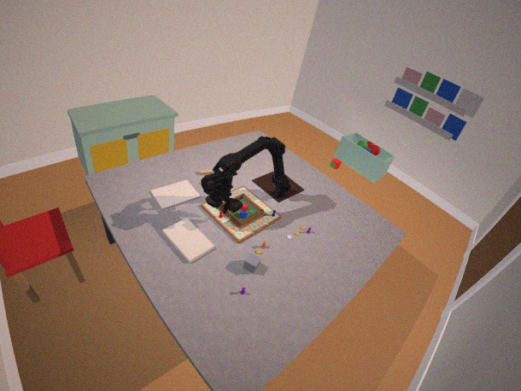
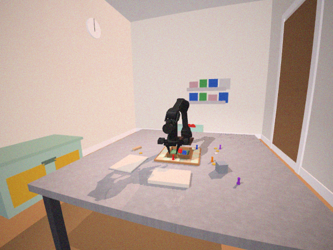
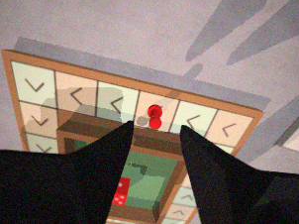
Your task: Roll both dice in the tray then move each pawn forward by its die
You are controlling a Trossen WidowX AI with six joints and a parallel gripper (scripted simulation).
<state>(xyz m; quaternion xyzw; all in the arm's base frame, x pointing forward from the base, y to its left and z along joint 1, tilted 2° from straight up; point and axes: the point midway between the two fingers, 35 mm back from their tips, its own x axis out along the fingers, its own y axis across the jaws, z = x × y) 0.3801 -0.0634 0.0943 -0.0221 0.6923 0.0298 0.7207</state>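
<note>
The red pawn is 2 cm below my gripper tip. Round my gripper tip: green tray (12 cm behind, 3 cm to the left, 4 cm below); blue pawn (22 cm behind, 15 cm to the left, 2 cm below); grey cube (9 cm ahead, 28 cm to the left, 3 cm below).
</note>
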